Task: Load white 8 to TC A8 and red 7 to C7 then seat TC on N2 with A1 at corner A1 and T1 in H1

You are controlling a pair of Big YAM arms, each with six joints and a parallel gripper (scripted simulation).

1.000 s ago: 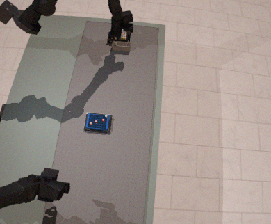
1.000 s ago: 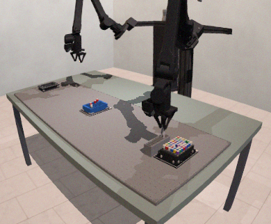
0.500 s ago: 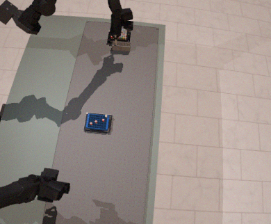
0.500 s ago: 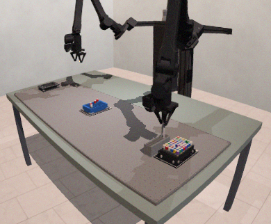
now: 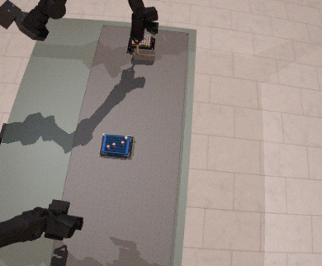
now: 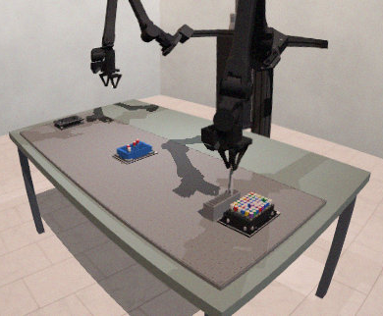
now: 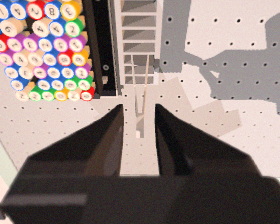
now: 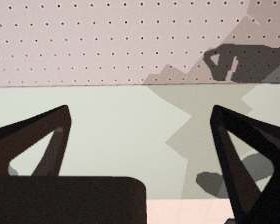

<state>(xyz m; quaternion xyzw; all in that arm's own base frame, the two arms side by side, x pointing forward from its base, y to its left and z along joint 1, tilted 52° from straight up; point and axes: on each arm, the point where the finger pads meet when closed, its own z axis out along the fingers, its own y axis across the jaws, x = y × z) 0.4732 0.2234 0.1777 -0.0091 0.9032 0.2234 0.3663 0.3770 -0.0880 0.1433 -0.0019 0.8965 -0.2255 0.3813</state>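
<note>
Now: right hand 410 mm to the right of the tube carrier, 220 mm above it and 70 mm short of it. Round my right hand: holder 970 mm to the left, 220 mm below, 60 mm ahead; then raised nest 260 mm to the right, 210 mm below, 190 mm ahead.
</note>
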